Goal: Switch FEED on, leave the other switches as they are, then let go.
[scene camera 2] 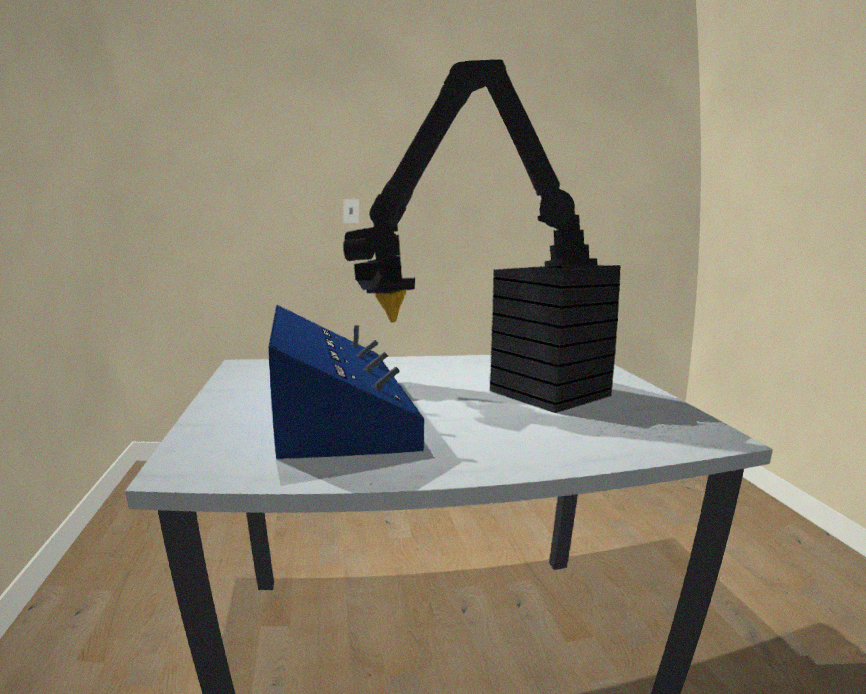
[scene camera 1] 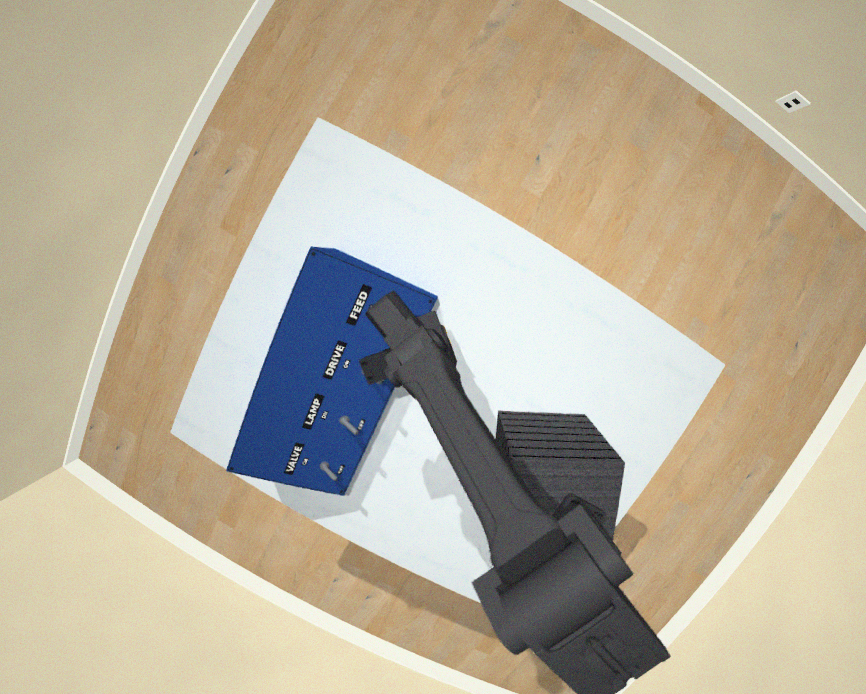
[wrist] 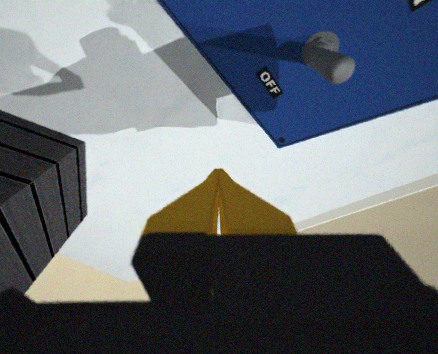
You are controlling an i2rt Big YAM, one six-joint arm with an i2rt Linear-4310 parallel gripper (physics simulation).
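Seen in the pictures: gripper, fingertip midpoint: (scene camera 2: 393, 322) (wrist: 218, 176); arm's base at its link origin: (scene camera 2: 570, 266).
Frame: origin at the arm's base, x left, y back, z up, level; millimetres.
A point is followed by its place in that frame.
Note:
The blue sloped switch box (scene camera 1: 274, 390) @(x 91, y -595, z -124 mm) (scene camera 2: 332, 419) @(x 298, y -517, z -228 mm) (wrist: 390, 60) @(x -165, y -496, z -187 mm) stands on the table. The FEED lever (scene camera 2: 355, 335) @(x -133, y -464, z -174 mm) (wrist: 328, 57) @(x -132, y -461, z -163 mm) stands nearly upright in scene camera 2, tilted towards the ON side, unlike the others; the arm hides it in scene camera 1. The DRIVE lever (scene camera 2: 368, 349) @(x -13, y -441, z -182 mm), LAMP lever (scene camera 2: 376, 362) @(x 105, y -432, z -182 mm) (scene camera 1: 348, 425) @(x 98, y -435, z -179 mm) and VALVE lever (scene camera 2: 388, 378) @(x 225, y -420, z -182 mm) (scene camera 1: 328, 471) @(x 217, y -425, z -179 mm) lean down towards OFF. My gripper (scene camera 2: 392, 319) @(x -152, y -374, z -148 mm) (wrist: 218, 176) @(x -152, y -374, z -148 mm) is shut and empty, yellow fingertips pointing down. It hangs above and beside the FEED lever, apart from it.
The white table (scene camera 1: 549, 303) @(x -323, y -190, z -295 mm) (scene camera 2: 506, 462) @(x 352, y -242, z -294 mm) carries the box and the black ribbed pedestal (scene camera 1: 571, 469) @(x -96, y -61, z -14 mm) (scene camera 2: 556, 339) @(x 114, y -74, z -141 mm) (wrist: 45, 195) @(x -77, y -128, z -208 mm) under the arm. The arm passes over the right side of the box in scene camera 1. Walls surround the table.

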